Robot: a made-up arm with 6 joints. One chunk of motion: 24 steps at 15 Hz.
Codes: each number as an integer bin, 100 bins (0 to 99) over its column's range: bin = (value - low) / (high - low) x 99, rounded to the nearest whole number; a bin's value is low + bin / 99 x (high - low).
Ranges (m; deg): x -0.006..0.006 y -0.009..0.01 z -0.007..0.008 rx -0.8..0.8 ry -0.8..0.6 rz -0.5..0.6
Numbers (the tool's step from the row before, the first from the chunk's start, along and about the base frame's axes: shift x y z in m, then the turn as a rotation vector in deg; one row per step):
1: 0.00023 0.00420 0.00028 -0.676 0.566 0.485
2: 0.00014 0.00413 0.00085 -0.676 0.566 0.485
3: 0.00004 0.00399 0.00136 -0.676 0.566 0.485
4: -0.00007 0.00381 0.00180 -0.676 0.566 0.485
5: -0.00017 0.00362 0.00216 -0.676 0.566 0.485
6: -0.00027 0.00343 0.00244 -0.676 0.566 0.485
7: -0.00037 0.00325 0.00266 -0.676 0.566 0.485
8: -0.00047 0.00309 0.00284 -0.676 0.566 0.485
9: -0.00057 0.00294 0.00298 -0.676 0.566 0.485
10: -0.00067 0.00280 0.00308 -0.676 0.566 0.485
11: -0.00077 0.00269 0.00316 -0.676 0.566 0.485
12: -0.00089 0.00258 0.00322 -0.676 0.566 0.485
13: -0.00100 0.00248 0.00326 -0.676 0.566 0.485
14: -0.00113 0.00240 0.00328 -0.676 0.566 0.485
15: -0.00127 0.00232 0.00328 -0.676 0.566 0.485
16: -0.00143 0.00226 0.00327 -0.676 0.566 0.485
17: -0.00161 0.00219 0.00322 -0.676 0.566 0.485
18: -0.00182 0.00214 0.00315 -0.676 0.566 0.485
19: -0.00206 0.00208 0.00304 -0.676 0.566 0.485
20: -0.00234 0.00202 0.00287 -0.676 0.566 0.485
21: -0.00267 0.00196 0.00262 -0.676 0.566 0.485
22: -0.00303 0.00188 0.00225 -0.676 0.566 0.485
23: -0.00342 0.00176 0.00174 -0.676 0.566 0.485
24: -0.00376 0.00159 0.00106 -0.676 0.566 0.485
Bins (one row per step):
1: 51 69 48 8 97 89
2: 51 68 52 8 97 89
3: 50 68 55 8 97 89
4: 49 67 58 8 97 89
5: 48 66 60 8 97 89
6: 47 65 62 8 97 89
7: 46 64 64 8 97 89
8: 46 63 65 8 97 89
9: 45 62 66 8 97 89
10: 44 61 67 8 97 89
11: 43 61 67 8 97 89
12: 42 60 67 8 97 89
13: 41 60 68 8 97 89
14: 40 59 68 8 97 89
15: 39 59 68 8 97 89
16: 38 59 68 8 97 89
17: 36 58 67 8 97 89
18: 34 58 67 8 97 89
19: 33 58 66 8 97 89
20: 30 57 65 8 97 89
21: 27 57 63 8 97 89
22: 25 57 61 8 97 89
23: 21 56 58 8 97 89
24: 18 55 53 8 97 89

